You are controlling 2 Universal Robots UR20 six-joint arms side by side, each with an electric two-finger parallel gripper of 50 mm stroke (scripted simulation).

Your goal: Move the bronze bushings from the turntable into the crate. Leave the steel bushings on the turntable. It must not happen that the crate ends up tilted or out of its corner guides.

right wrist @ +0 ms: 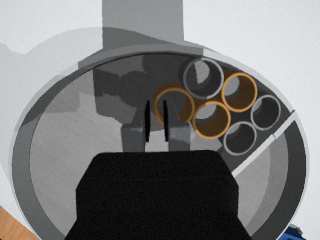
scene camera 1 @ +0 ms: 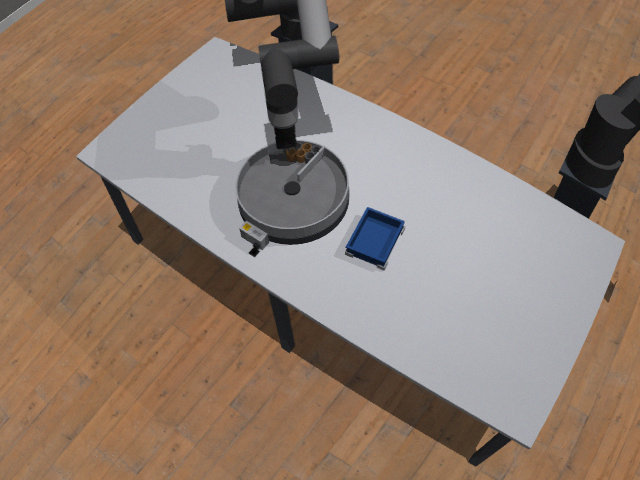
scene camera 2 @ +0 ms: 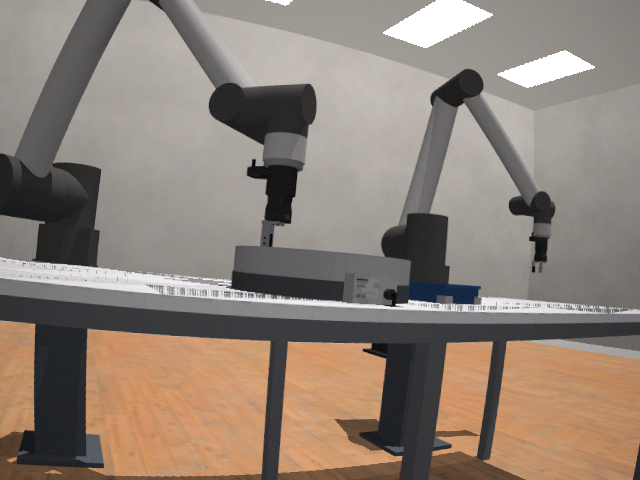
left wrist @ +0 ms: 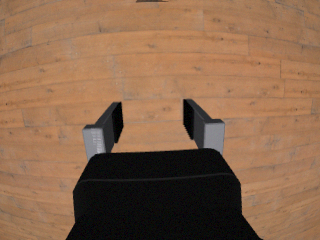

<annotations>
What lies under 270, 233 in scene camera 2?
The right gripper.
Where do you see a steel bushing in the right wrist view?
245, 139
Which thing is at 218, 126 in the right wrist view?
A bronze bushing.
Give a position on a bronze bushing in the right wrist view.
185, 115
</annotations>
